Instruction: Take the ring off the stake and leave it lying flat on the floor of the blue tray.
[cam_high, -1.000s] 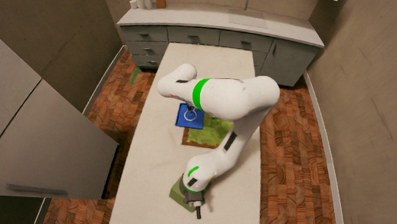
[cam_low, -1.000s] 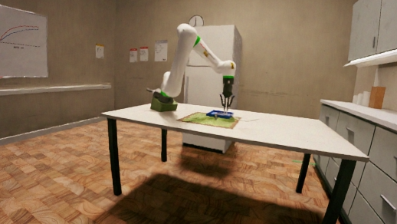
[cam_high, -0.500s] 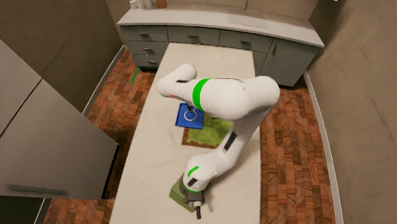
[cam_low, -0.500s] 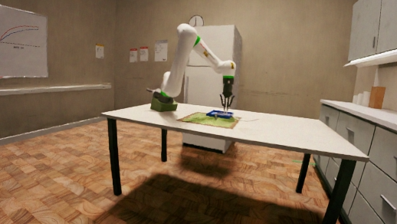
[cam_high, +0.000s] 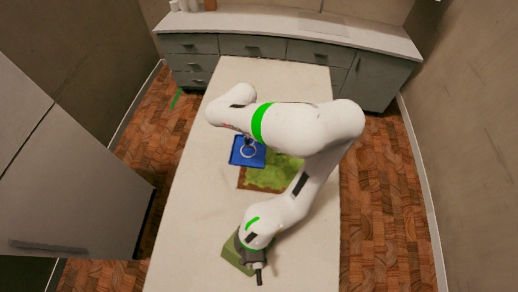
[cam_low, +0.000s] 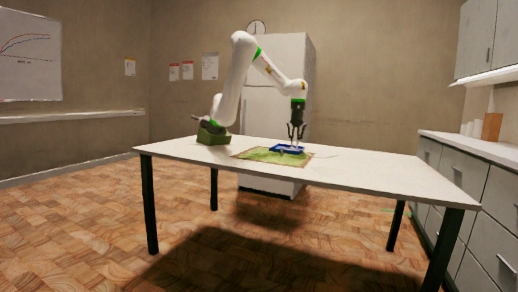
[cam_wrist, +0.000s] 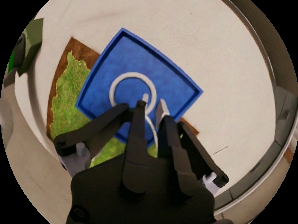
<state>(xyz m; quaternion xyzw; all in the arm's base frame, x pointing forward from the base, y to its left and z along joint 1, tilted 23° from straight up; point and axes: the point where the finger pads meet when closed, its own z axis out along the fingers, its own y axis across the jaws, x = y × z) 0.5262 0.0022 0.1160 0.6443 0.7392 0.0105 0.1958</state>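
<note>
Now: hand 4 cm past the blue tray and 3 cm above it. Round my hand: green mat (17 cm to the right, 10 cm behind, 6 cm below); then grey stake (17 cm to the right, 8 cm behind, 2 cm below).
</note>
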